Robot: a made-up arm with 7 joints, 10 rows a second.
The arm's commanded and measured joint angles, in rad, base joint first. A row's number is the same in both.
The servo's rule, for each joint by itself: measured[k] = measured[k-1] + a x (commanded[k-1-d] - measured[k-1]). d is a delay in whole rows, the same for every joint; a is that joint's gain. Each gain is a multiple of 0.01, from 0.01 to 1. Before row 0 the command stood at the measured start. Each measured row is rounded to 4 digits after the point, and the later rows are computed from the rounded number. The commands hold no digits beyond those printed.
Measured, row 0: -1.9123 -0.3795 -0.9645 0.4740 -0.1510 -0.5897 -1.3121
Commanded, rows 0 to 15: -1.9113 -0.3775 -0.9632 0.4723 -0.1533 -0.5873 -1.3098; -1.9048 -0.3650 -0.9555 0.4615 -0.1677 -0.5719 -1.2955; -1.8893 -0.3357 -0.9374 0.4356 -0.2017 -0.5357 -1.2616; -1.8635 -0.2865 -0.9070 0.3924 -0.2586 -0.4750 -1.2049; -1.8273 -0.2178 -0.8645 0.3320 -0.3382 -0.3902 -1.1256; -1.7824 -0.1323 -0.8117 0.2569 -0.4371 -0.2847 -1.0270; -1.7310 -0.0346 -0.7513 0.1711 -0.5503 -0.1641 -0.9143; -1.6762 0.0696 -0.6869 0.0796 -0.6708 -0.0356 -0.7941; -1.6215 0.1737 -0.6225 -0.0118 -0.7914 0.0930 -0.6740; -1.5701 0.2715 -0.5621 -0.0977 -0.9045 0.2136 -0.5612; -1.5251 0.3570 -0.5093 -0.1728 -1.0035 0.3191 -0.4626; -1.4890 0.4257 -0.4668 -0.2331 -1.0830 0.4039 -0.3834; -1.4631 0.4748 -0.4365 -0.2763 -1.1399 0.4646 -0.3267; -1.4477 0.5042 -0.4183 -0.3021 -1.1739 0.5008 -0.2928; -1.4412 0.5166 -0.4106 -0.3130 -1.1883 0.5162 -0.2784; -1.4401 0.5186 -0.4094 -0.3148 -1.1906 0.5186 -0.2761
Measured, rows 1 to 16: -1.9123 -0.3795 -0.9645 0.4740 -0.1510 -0.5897 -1.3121; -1.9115 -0.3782 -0.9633 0.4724 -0.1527 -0.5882 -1.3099; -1.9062 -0.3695 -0.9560 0.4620 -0.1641 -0.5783 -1.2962; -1.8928 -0.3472 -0.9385 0.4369 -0.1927 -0.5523 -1.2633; -1.8697 -0.3071 -0.9089 0.3946 -0.2428 -0.5051 -1.2078; -1.8362 -0.2482 -0.8672 0.3351 -0.3153 -0.4350 -1.1297; -1.7937 -0.1717 -0.8150 0.2608 -0.4079 -0.3433 -1.0321; -1.7442 -0.0812 -0.7551 0.1756 -0.5161 -0.2340 -0.9202; -1.6905 0.0183 -0.6910 0.0844 -0.6337 -0.1130 -0.8004; -1.6360 0.1209 -0.6266 -0.0070 -0.7536 0.0127 -0.6803; -1.5839 0.2203 -0.5660 -0.0932 -0.8683 0.1352 -0.5672; -1.5374 0.3105 -0.5127 -0.1688 -0.9711 0.2474 -0.4678; -1.4992 0.3865 -0.4696 -0.2299 -1.0561 0.3429 -0.3876; -1.4707 0.4448 -0.4385 -0.2740 -1.1198 0.4171 -0.3297; -1.4525 0.4840 -0.4195 -0.3007 -1.1609 0.4682 -0.2946; -1.4436 0.5055 -0.4111 -0.3124 -1.1817 0.4975 -0.2792
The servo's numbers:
d 1
a 0.79 0.66 0.94 0.95 0.76 0.61 0.95

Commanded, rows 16 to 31: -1.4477 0.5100 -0.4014 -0.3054 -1.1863 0.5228 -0.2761; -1.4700 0.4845 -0.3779 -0.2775 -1.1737 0.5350 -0.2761; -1.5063 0.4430 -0.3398 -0.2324 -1.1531 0.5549 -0.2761; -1.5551 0.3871 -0.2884 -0.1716 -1.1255 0.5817 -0.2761; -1.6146 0.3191 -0.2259 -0.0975 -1.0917 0.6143 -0.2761; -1.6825 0.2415 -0.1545 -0.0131 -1.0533 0.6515 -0.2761; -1.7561 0.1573 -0.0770 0.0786 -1.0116 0.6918 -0.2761; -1.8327 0.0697 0.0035 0.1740 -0.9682 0.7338 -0.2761; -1.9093 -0.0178 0.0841 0.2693 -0.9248 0.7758 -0.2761; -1.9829 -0.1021 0.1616 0.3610 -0.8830 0.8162 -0.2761; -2.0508 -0.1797 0.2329 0.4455 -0.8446 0.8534 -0.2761; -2.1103 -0.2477 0.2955 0.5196 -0.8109 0.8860 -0.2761; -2.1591 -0.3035 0.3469 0.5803 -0.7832 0.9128 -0.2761; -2.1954 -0.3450 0.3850 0.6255 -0.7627 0.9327 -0.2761; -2.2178 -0.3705 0.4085 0.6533 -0.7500 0.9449 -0.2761; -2.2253 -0.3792 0.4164 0.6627 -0.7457 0.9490 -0.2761
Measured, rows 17 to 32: -1.4408 0.5141 -0.4095 -0.3147 -1.1885 0.5104 -0.2763; -1.4463 0.5114 -0.4019 -0.3059 -1.1868 0.5180 -0.2761; -1.4650 0.4936 -0.3793 -0.2789 -1.1768 0.5284 -0.2761; -1.4976 0.4602 -0.3422 -0.2347 -1.1588 0.5446 -0.2761; -1.5430 0.4120 -0.2916 -0.1748 -1.1335 0.5672 -0.2761; -1.5996 0.3507 -0.2298 -0.1014 -1.1017 0.5959 -0.2761; -1.6651 0.2786 -0.1590 -0.0175 -1.0649 0.6298 -0.2761; -1.7370 0.1985 -0.0819 0.0738 -1.0244 0.6676 -0.2761; -1.8126 0.1135 -0.0016 0.1690 -0.9817 0.7080 -0.2761; -1.8890 0.0268 0.0790 0.2643 -0.9385 0.7494 -0.2761; -1.9632 -0.0583 0.1566 0.3562 -0.8963 0.7901 -0.2761; -2.0324 -0.1384 0.2283 0.4410 -0.8570 0.8287 -0.2761; -2.0939 -0.2105 0.2915 0.5157 -0.8220 0.8637 -0.2761; -2.1454 -0.2719 0.3436 0.5771 -0.7925 0.8937 -0.2761; -2.1849 -0.3201 0.3825 0.6231 -0.7699 0.9175 -0.2761; -2.2109 -0.3534 0.4069 0.6518 -0.7548 0.9342 -0.2761
